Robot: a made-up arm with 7 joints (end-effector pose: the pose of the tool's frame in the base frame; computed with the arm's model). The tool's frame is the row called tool. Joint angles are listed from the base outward.
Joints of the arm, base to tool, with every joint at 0 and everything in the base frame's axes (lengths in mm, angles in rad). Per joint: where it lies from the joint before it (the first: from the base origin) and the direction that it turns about. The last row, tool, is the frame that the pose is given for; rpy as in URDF.
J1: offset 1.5 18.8 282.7 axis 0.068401 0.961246 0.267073
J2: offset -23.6 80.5 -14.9 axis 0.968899 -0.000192 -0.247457
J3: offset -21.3 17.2 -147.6 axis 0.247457 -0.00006 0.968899
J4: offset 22.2 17.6 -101.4 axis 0.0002 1 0.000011
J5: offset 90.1 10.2 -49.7 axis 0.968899 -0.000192 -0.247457
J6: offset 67.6 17.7 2 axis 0.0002 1 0.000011
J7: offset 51.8 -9 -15.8 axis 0.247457 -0.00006 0.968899
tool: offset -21 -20.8 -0.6 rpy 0.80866 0.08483 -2.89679
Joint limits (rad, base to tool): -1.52..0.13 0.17..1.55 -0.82..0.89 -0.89..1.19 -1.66..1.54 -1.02..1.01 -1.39..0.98
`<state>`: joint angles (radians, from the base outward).
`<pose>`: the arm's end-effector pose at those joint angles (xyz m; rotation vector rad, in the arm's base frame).
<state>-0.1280 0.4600 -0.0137 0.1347 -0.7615 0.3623 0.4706</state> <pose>0.2174 0.2382 -0.0122 -0.0666 -0.9469 -2.1591</pose>
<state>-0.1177 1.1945 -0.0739 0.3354 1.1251 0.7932 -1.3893</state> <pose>0.2130 0.3949 0.1631 -1.6512 0.8509 -1.8547</pose>
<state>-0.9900 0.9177 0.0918 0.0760 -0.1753 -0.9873 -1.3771</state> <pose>0.3099 0.2801 0.3759 -0.6175 -0.7820 1.3158</pose>
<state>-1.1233 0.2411 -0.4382 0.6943 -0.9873 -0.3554 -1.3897</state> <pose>0.4538 0.0773 0.1570 -0.1244 1.0912 1.0799</pose>
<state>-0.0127 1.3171 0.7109 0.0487 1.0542 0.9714 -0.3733</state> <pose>0.1597 0.4188 0.3351 0.1470 1.2739 -1.5943</pose>
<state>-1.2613 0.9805 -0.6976 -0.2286 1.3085 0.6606 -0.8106</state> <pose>0.3432 0.1209 0.3312 -0.6607 -1.8421 2.3442</pose>
